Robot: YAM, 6 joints.
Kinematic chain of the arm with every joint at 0, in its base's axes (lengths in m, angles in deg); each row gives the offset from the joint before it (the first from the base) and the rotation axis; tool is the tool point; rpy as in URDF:
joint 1: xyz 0 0 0.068 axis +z
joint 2: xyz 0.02 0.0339 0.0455 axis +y
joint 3: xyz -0.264 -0.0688 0 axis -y
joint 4: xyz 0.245 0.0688 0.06 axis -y
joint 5: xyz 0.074 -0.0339 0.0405 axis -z
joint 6: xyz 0.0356 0 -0.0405 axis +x
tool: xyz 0 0 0 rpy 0 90 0
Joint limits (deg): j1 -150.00..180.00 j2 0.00..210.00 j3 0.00..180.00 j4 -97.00..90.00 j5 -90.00..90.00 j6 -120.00..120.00
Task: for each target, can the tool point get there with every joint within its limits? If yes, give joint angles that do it. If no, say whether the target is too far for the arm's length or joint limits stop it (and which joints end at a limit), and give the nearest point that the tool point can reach.
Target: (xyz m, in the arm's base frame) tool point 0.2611 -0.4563 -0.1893
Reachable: yes | joints -57.74 193.83 143.89 -13.55 39.64 -2.22
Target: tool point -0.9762 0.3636 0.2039
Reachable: no: too far | nearest point -0.6029 0.2246 0.1687 | short by 0.400 m
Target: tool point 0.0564 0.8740 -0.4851
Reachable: no: too far | nearest point 0.0347 0.5378 -0.2345 | short by 0.420 m
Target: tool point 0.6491 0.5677 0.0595
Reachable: no: too far | nearest point 0.4852 0.4243 0.0735 | short by 0.218 m
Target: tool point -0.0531 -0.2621 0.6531
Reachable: yes | joints 84.22 62.73 162.56 31.18 -47.99 11.49
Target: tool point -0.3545 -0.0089 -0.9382
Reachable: no: too far | nearest point -0.2900 -0.0005 -0.3780 | short by 0.564 m
